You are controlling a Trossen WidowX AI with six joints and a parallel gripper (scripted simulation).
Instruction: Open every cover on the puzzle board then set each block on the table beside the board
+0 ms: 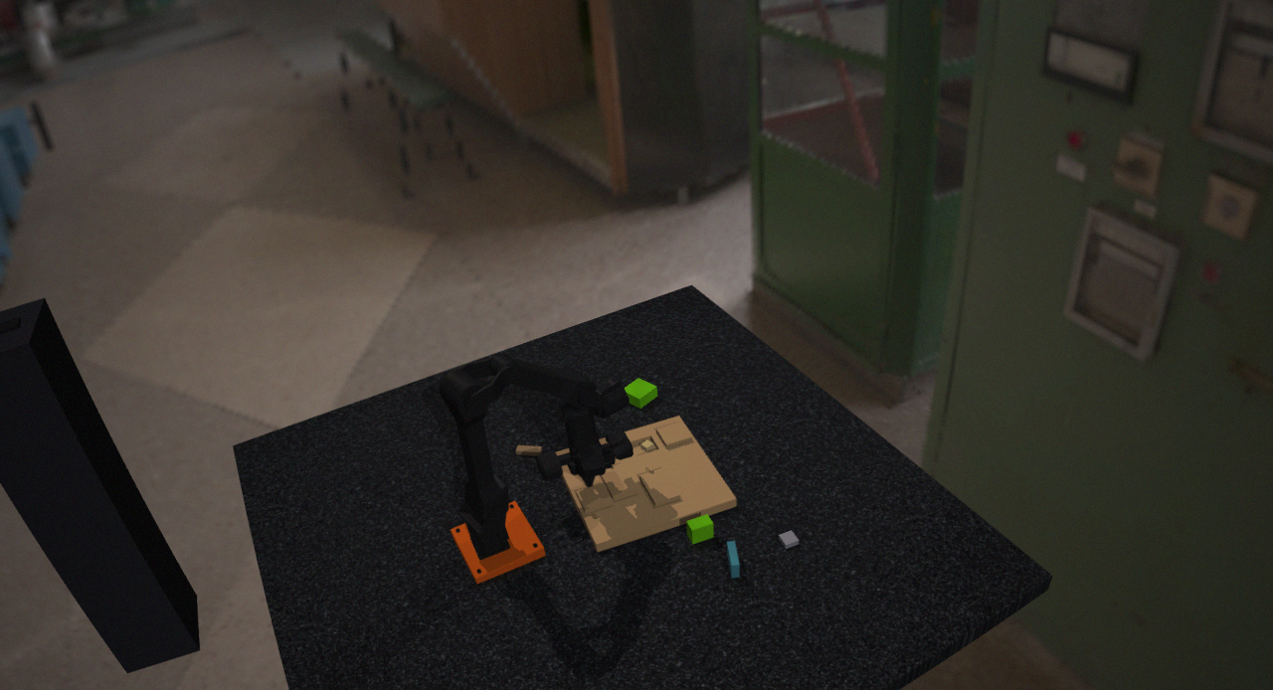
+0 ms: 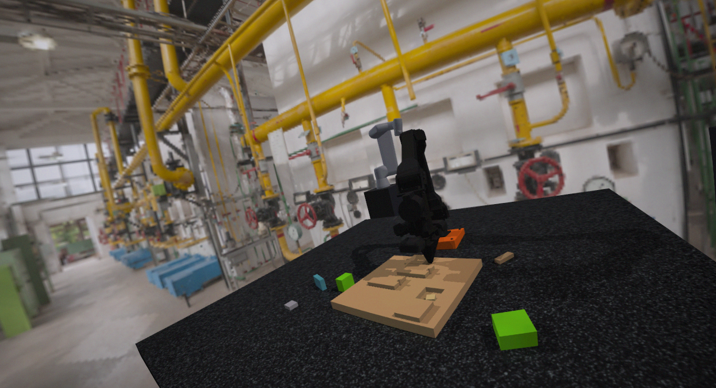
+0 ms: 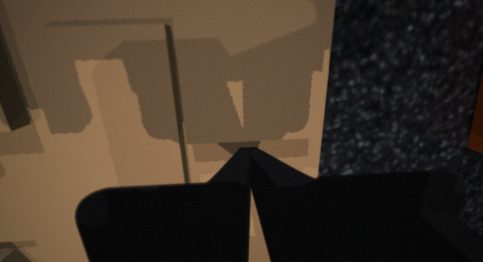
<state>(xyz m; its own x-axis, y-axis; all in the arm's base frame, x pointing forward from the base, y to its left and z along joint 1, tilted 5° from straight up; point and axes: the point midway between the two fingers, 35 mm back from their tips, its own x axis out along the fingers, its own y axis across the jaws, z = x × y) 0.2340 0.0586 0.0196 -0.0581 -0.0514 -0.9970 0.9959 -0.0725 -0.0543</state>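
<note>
The tan puzzle board lies 11 cm ahead of my gripper tip. The rest, counted from my gripper tip: teal block (31 cm to the right, 16 cm ahead, 1 cm below); then small green cube (21 cm to the right, 14 cm ahead); then large green block (25 cm to the left, 23 cm ahead, 1 cm below).
</note>
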